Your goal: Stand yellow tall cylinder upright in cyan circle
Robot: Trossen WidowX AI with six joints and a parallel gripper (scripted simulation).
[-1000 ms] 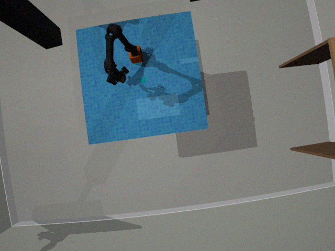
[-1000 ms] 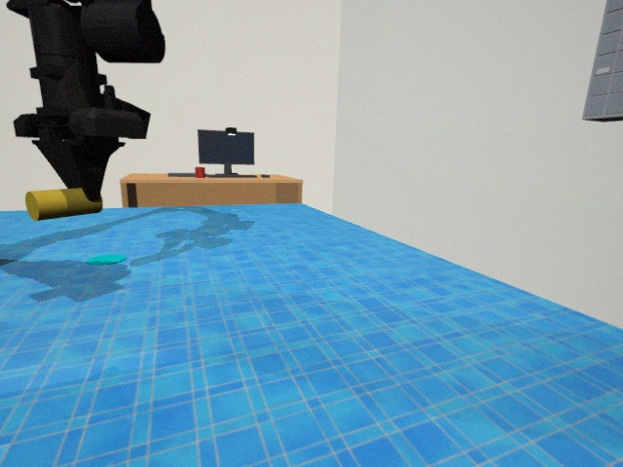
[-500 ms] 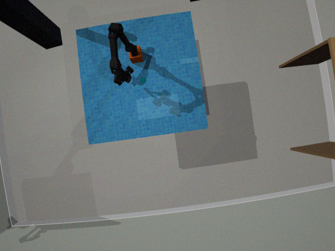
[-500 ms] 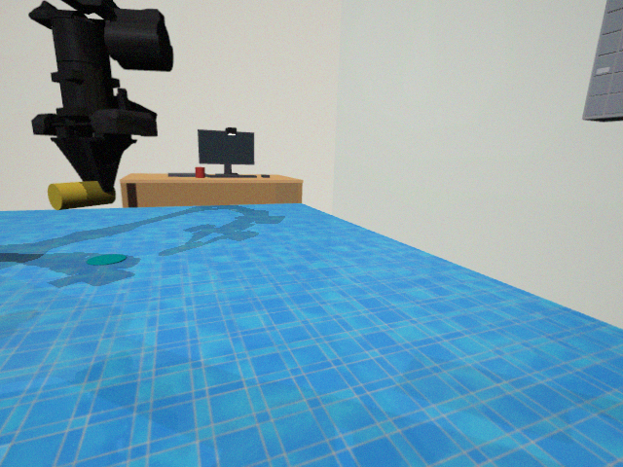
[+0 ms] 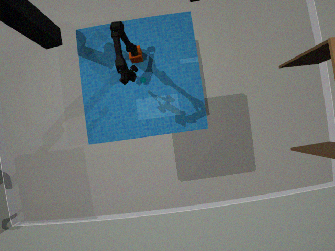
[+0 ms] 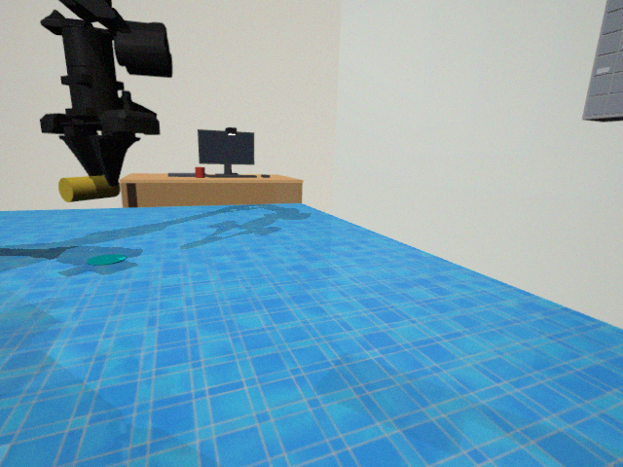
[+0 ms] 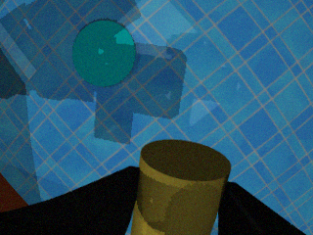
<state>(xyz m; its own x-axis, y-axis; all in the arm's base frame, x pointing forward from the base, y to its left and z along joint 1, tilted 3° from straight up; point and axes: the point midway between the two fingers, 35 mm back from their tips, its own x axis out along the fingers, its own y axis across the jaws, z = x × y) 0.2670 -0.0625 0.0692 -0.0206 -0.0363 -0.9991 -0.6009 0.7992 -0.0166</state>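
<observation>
The cyan circle lies 14 cm below my gripper tip, 8 cm to the left of it and 2 cm behind it. The rest, counted from my gripper tip: yellow cylinder 2 cm behind, 1 cm to the right.
</observation>
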